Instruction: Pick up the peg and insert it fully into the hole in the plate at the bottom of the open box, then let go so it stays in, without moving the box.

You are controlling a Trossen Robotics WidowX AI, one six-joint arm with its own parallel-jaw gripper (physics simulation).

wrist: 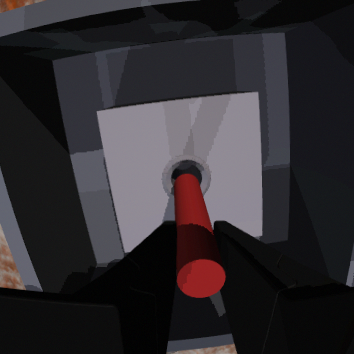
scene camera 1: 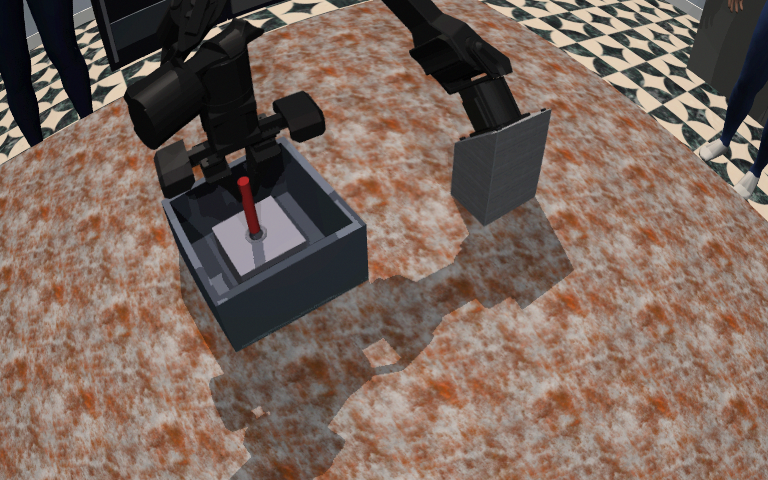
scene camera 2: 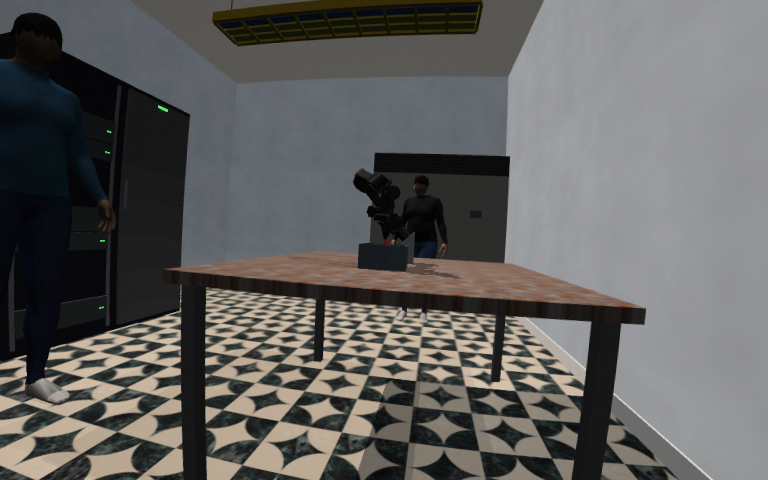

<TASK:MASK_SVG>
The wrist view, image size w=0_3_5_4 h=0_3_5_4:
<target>my gripper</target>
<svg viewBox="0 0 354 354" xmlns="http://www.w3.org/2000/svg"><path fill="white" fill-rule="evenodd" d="M213 222L213 233L225 272L225 281L219 291L237 354L354 354L354 286L351 287L291 259L225 220L215 220ZM176 221L163 221L116 264L72 294L0 287L0 354L166 354L176 283Z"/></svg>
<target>dark grey box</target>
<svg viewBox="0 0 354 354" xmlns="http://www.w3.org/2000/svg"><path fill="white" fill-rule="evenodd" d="M176 281L166 352L233 344L220 291L218 290L216 293L206 297L192 297L183 293ZM191 164L183 163L175 168L185 169ZM0 12L0 225L26 290L72 294L111 268L129 253L124 252L103 153L96 114L97 110L119 104L226 91L258 91L262 235L253 237L319 273L348 286L354 286L354 0L43 0Z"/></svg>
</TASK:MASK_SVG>
